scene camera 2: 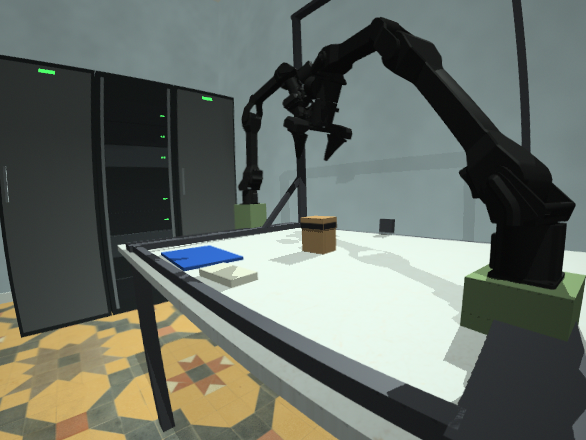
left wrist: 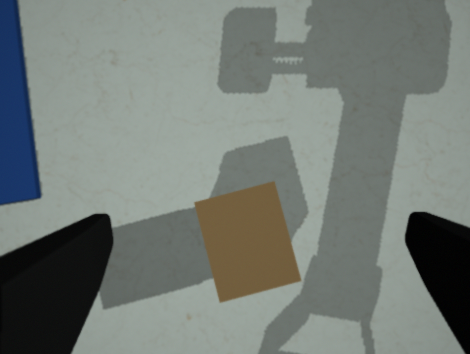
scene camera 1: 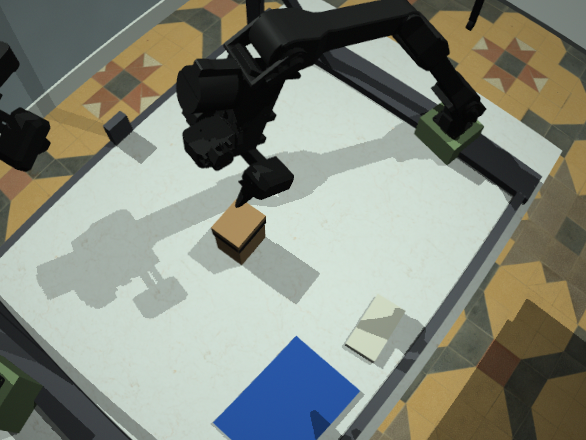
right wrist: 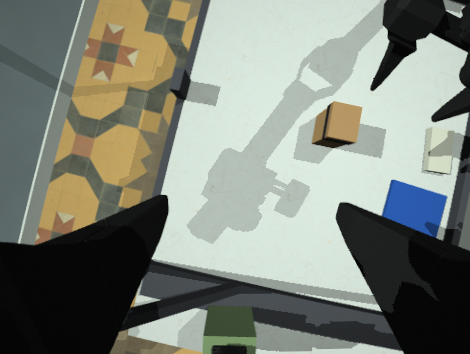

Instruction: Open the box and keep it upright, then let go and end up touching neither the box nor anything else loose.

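Where they show: left gripper, fingertip midpoint: [scene camera 2: 312, 159] [left wrist: 260, 227] [scene camera 1: 219, 184] [right wrist: 402, 104]; right gripper, fingertip midpoint: [right wrist: 253, 206]; left arm's base at its link origin: [scene camera 2: 526, 276] [scene camera 1: 452, 122]; right arm's base at its link origin: [scene camera 2: 250, 204].
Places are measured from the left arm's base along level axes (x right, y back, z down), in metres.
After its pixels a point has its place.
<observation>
The box [scene camera 1: 240, 227] {x 0.066, y -0.490, z -0.032 m} [scene camera 2: 319, 240] [left wrist: 247, 242] {x 0.077, y -0.485, z -0.033 m} [right wrist: 344, 122] {x 0.078, y -0.488, z -0.033 m} is a small brown block shape with a dark band under its flat top. It stands upright on the table and its lid lies closed. My left gripper [scene camera 2: 313, 158] {x 0.076, y -0.508, z -0.188 m} [left wrist: 260, 227] {x 0.076, y -0.508, z -0.188 m} [right wrist: 402, 104] {x 0.076, y -0.508, z -0.188 m} is open and empty, pointing down high above the box, apart from it. In the left wrist view the box lies below, between the two fingers. My right gripper [right wrist: 253, 206] {x 0.223, y -0.703, z -0.345 m} is open and empty, away from the box; its fingers are not clearly seen in the scene views.
A blue flat panel [scene camera 1: 290, 390] {x -0.196, y -0.590, z 0.051 m} [scene camera 2: 202, 257] {x -0.215, y -0.572, z 0.051 m} [left wrist: 15, 110] {x -0.151, y -0.608, z 0.051 m} [right wrist: 414, 206] {x -0.203, y -0.559, z 0.051 m} and a cream slab [scene camera 1: 375, 327] {x -0.205, y -0.405, z 0.045 m} [scene camera 2: 229, 275] {x -0.212, y -0.368, z 0.044 m} [right wrist: 439, 152] {x -0.203, y -0.411, z 0.044 m} lie on the white table [scene camera 1: 425, 240] {x -0.140, y -0.209, z 0.059 m} [scene camera 2: 350, 310] {x -0.116, y -0.165, z 0.059 m}. A small dark block [scene camera 1: 118, 128] {x 0.425, y -0.544, z 0.016 m} [scene camera 2: 387, 225] {x 0.427, y -0.532, z 0.025 m} [right wrist: 179, 84] {x 0.428, y -0.552, z 0.002 m} stands at the table's edge.
</observation>
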